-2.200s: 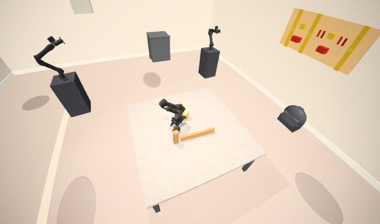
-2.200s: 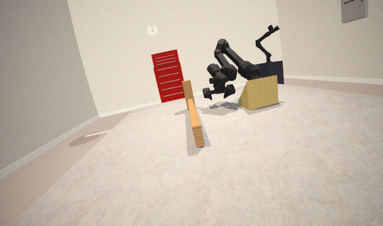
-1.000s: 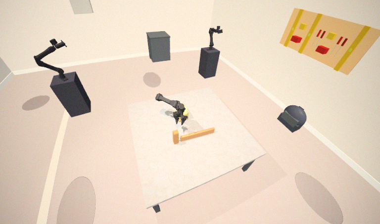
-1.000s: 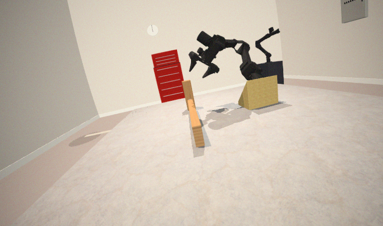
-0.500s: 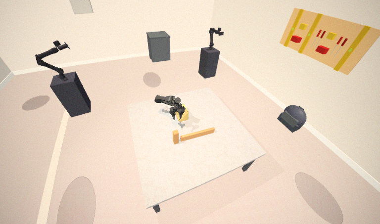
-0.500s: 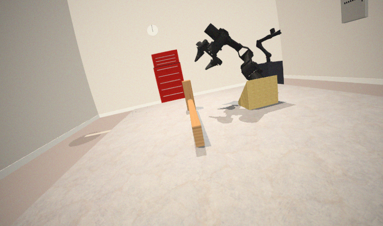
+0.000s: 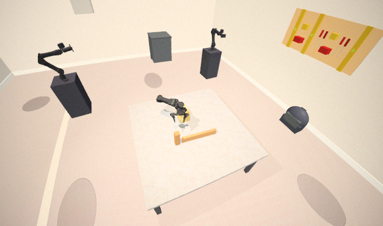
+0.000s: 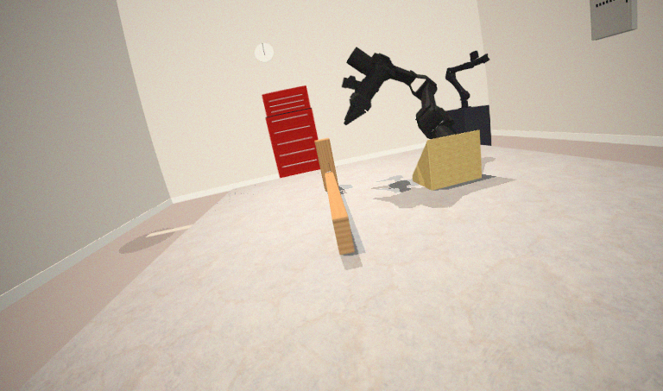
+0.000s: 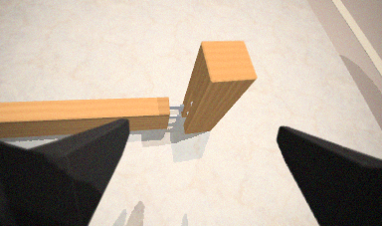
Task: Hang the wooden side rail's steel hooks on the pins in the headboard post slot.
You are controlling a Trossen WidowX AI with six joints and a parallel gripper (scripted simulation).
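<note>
Right now the headboard post is 14 cm below my gripper tip, 8 cm ahead of it and 6 cm to the right of it.
</note>
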